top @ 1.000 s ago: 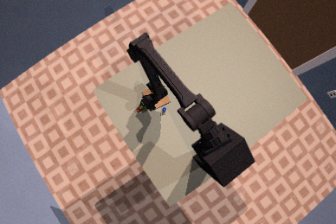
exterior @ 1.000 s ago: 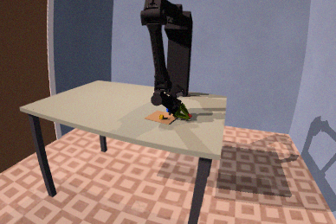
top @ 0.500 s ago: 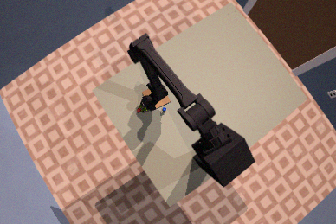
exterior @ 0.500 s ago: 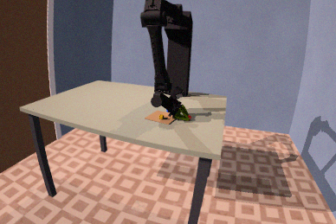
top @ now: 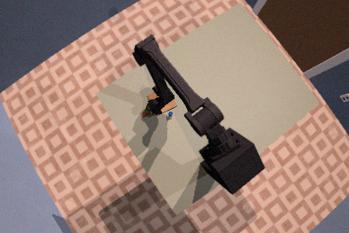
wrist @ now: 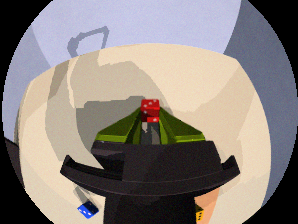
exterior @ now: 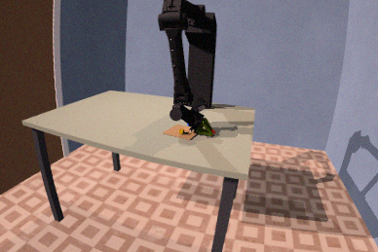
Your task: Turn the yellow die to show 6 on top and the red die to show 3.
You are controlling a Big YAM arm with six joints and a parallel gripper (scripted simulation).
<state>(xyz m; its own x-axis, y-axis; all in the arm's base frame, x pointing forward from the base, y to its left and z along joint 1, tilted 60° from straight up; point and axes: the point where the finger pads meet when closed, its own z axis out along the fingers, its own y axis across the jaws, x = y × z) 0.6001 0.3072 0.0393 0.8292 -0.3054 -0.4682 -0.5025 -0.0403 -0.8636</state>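
Now: hand right at the red die. Round my hand: yellow die (110 mm to the right, 90 mm ahead); blue die (160 mm to the right, 30 mm behind); orange mat (120 mm to the right, 60 mm ahead, 10 mm below).
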